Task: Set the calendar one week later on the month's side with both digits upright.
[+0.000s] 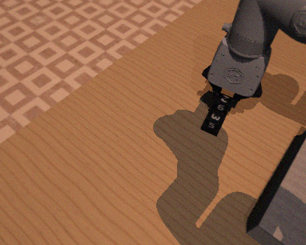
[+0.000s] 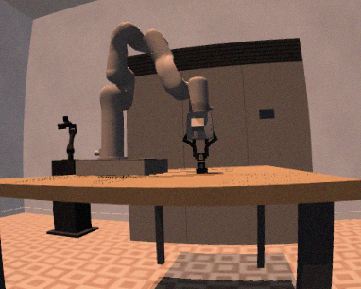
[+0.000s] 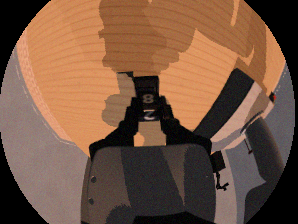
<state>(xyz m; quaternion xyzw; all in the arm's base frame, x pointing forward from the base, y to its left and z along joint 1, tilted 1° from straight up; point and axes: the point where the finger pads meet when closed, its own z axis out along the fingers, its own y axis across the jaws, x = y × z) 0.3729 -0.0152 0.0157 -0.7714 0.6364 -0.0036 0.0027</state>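
The black digit cube is 20 mm below my hand. The rest, counted from my hand: black cube: 30 mm to the left, 50 mm below.
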